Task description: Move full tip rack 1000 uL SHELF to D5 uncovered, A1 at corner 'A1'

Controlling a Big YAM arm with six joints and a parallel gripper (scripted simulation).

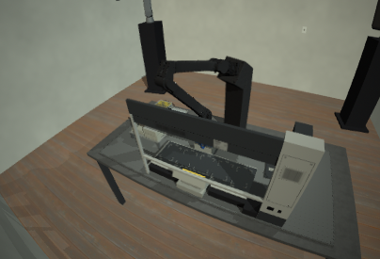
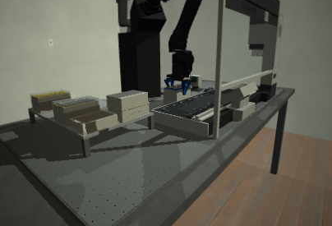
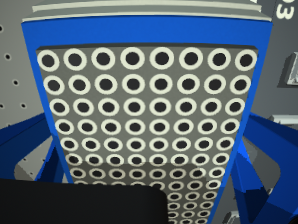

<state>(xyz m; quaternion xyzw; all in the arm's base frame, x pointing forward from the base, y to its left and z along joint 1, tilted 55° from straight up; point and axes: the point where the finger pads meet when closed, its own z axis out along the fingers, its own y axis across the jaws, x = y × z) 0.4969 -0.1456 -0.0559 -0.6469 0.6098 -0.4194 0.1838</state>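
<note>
Right now the tip rack is 1 cm to the left of my hand. The rest, counted from my hand: green-faced box 44 cm to the left, 10 cm behind; shelf label 27 cm to the right, 15 cm behind, 7 cm below; pale block 40 cm to the right, 5 cm above, 1 cm ahead.
</note>
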